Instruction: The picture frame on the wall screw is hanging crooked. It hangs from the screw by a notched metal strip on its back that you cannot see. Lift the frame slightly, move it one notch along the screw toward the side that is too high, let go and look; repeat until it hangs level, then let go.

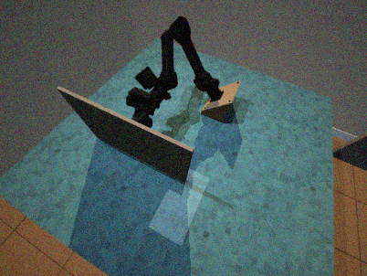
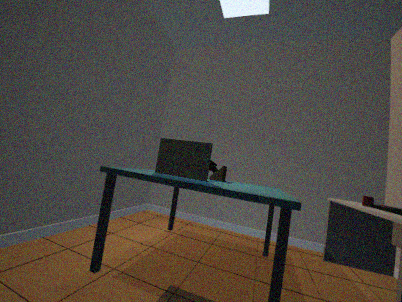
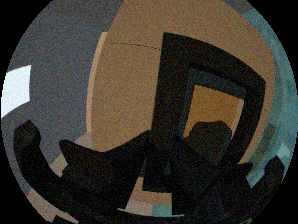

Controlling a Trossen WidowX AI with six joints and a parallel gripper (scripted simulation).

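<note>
The picture frame lies 10 mm to the right of my gripper tip and 50 mm below it. Also, from my gripper tip: wall panel (10 mm ahead, 60 mm below).
</note>
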